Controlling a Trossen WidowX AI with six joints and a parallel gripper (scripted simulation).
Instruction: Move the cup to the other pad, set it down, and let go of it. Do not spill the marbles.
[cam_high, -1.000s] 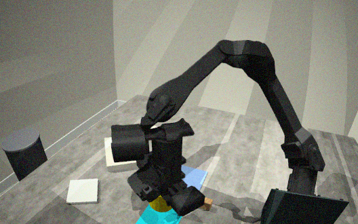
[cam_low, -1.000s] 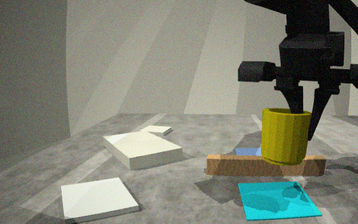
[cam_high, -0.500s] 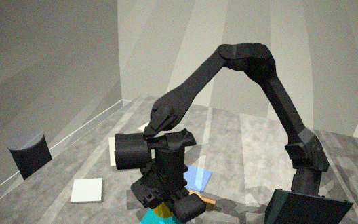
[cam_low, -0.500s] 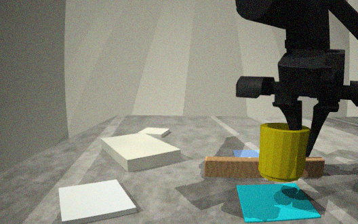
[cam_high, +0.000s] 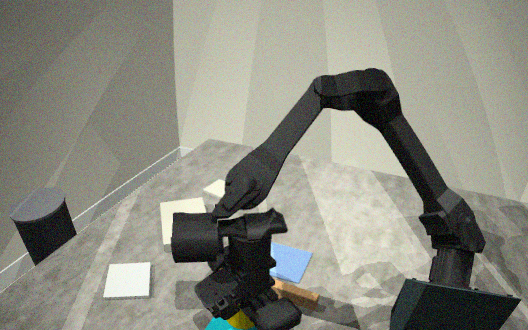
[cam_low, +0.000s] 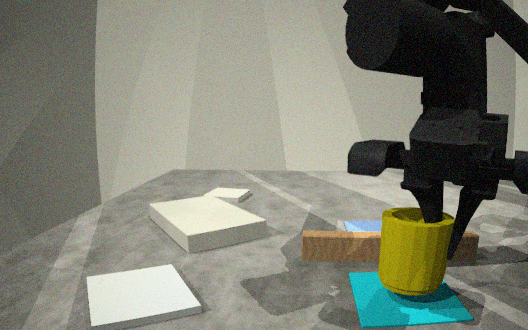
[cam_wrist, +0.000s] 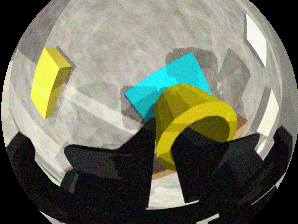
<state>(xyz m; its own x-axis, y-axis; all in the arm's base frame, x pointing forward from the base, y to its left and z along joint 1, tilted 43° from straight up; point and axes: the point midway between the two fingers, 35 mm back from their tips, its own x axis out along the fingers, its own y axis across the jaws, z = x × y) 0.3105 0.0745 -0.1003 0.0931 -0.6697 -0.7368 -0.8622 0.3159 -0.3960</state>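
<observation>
My gripper tip is now 30 mm short of the cyan pad, 10 mm to the left of it and 60 mm above it. The rest, counted from my gripper tip: yellow cup (20 mm ahead, 20 mm to the right); then light blue pad (30 mm ahead, 200 mm to the right, 60 mm below); then wooden bar (30 mm ahead, 110 mm to the right, 40 mm below).
</observation>
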